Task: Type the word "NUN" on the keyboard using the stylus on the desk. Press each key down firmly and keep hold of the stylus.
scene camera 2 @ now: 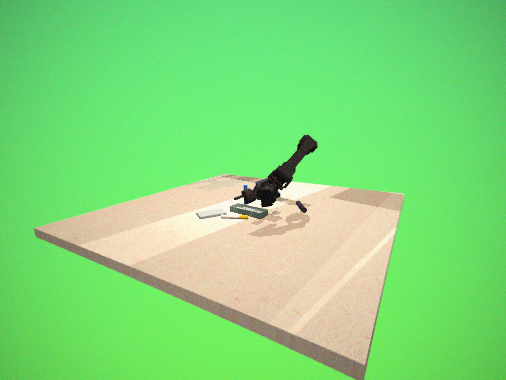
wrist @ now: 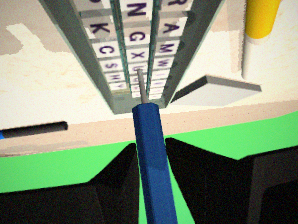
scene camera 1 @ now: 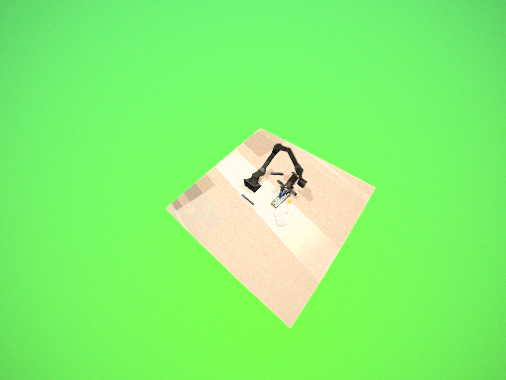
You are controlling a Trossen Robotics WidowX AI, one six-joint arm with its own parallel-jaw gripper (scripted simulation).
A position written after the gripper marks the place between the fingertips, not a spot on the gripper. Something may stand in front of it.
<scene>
In view: the gripper (wrist: 151,147) and a flat grey block (wrist: 207,90).
</scene>
